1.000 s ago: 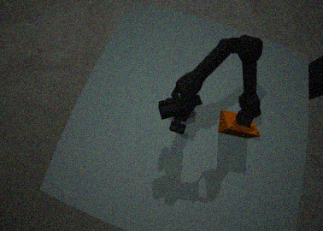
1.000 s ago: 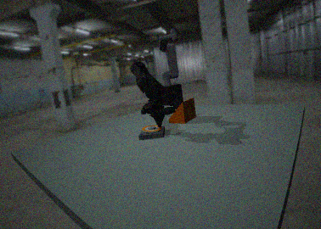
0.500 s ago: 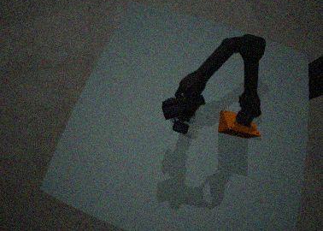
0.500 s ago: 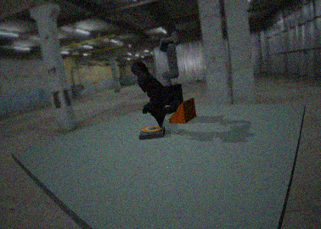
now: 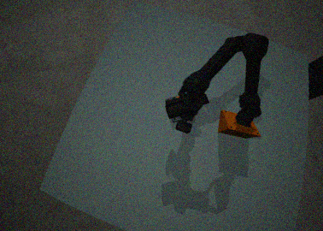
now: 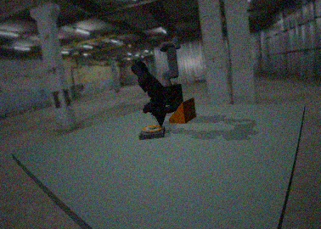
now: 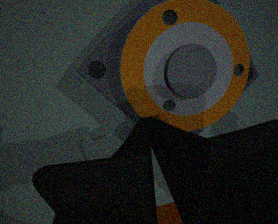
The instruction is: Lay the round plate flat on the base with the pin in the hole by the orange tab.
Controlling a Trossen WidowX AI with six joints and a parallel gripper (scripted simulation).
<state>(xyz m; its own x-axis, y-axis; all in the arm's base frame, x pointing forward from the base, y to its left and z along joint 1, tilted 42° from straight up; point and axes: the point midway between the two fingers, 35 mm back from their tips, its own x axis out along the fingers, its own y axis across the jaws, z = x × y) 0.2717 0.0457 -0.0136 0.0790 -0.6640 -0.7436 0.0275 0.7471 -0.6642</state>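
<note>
The grey square base lies 40 mm to the right of my gripper tip, 30 mm ahead of it and 20 mm below it.
</note>
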